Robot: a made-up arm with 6 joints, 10 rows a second.
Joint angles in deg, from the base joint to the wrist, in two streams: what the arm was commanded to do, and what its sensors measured. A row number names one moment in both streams.
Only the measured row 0 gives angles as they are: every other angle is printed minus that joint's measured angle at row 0.
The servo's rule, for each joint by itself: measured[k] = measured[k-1] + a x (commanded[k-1-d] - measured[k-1]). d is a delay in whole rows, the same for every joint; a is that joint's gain. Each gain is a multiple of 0.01, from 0.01 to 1. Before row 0 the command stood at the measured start. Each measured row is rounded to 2 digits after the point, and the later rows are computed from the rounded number. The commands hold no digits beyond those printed.
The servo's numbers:
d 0
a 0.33 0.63 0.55 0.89 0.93 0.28
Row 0, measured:
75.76, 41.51, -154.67, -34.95, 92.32, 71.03
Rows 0 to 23, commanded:
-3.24, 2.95, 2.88, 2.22, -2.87, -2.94
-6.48, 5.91, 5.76, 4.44, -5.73, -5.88
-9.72, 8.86, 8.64, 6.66, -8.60, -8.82
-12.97, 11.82, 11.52, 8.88, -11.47, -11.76
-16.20, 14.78, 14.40, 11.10, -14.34, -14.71
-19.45, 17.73, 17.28, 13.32, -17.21, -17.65
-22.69, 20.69, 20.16, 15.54, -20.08, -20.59
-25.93, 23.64, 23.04, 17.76, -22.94, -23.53
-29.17, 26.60, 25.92, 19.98, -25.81, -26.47
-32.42, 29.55, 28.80, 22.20, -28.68, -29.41
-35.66, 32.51, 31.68, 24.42, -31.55, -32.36
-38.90, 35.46, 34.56, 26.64, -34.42, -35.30
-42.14, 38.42, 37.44, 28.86, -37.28, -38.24
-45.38, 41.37, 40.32, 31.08, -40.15, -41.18
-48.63, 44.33, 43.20, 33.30, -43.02, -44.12
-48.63, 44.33, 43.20, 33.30, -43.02, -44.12
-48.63, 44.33, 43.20, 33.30, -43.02, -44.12
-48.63, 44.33, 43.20, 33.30, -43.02, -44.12
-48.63, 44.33, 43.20, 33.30, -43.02, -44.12
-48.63, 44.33, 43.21, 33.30, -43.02, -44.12
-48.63, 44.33, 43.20, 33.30, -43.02, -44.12
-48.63, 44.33, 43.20, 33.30, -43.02, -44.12
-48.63, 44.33, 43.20, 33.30, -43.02, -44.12
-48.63, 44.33, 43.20, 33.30, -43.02, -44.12
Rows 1 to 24, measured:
-1.07, 1.86, 1.58, 1.98, -2.67, -0.82
-2.86, 4.41, 3.88, 4.17, -5.52, -2.24
-5.12, 7.21, 6.50, 6.39, -8.38, -4.08
-7.71, 10.11, 9.26, 8.61, -11.25, -6.23
-10.51, 13.05, 12.09, 10.83, -14.12, -8.60
-13.46, 16.00, 14.94, 13.05, -16.99, -11.13
-16.51, 18.95, 17.81, 15.27, -19.86, -13.78
-19.62, 21.90, 20.69, 17.49, -22.72, -16.51
-22.77, 24.86, 23.57, 19.71, -25.59, -19.30
-25.95, 27.81, 26.45, 21.93, -28.46, -22.13
-29.15, 30.77, 29.33, 24.15, -31.33, -24.99
-32.37, 33.72, 32.21, 26.37, -34.20, -27.88
-35.59, 36.68, 35.09, 28.59, -37.06, -30.78
-38.82, 39.63, 37.97, 30.81, -39.93, -33.69
-42.06, 42.59, 40.85, 33.03, -42.80, -36.61
-44.23, 43.69, 42.14, 33.27, -43.00, -38.71
-45.68, 44.09, 42.72, 33.30, -43.02, -40.22
-46.65, 44.24, 42.98, 33.30, -43.02, -41.31
-47.30, 44.30, 43.10, 33.30, -43.02, -42.10
-47.74, 44.32, 43.16, 33.30, -43.02, -42.67
-48.03, 44.33, 43.18, 33.30, -43.02, -43.08
-48.23, 44.33, 43.19, 33.30, -43.02, -43.37
-48.36, 44.33, 43.20, 33.30, -43.02, -43.58
-48.45, 44.33, 43.20, 33.30, -43.02, -43.73

